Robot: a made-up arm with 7 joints. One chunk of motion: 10 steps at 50 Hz.
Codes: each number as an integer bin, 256 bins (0 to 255) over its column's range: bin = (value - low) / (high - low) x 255, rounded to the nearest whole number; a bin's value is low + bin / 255 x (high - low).
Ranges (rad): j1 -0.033..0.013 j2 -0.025..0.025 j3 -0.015..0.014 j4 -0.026..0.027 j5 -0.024..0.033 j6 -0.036..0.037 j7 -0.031..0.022
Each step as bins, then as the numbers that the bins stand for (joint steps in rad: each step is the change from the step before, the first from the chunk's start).
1 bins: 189 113 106 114 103 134 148
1 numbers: 0.00109 -0.00284 -0.00295 -0.00231 -0.00098 0.00236 -0.00024
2 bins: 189 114 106 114 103 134 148
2 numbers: 0.00109 -0.00265 -0.00295 -0.00231 -0.00098 0.00236 -0.00024
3 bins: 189 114 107 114 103 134 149
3 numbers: 0.00109 -0.00265 -0.00283 -0.00231 -0.00098 0.00236 -0.00003
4 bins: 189 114 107 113 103 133 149
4 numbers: 0.00109 -0.00265 -0.00283 -0.00251 -0.00098 0.00207 -0.00003
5 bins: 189 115 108 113 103 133 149
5 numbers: 0.00109 -0.00245 -0.00272 -0.00251 -0.00098 0.00207 -0.00003
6 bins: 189 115 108 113 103 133 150
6 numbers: 0.00109 -0.00245 -0.00272 -0.00251 -0.00098 0.00207 0.00018
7 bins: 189 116 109 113 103 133 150
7 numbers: 0.00109 -0.00225 -0.00260 -0.00251 -0.00098 0.00207 0.00018
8 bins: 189 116 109 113 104 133 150
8 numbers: 0.00109 -0.00225 -0.00260 -0.00251 -0.00075 0.00207 0.00018
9 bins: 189 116 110 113 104 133 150
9 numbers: 0.00109 -0.00225 -0.00249 -0.00251 -0.00075 0.00207 0.00018
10 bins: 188 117 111 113 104 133 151
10 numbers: 0.00091 -0.00206 -0.00238 -0.00251 -0.00075 0.00207 0.00038
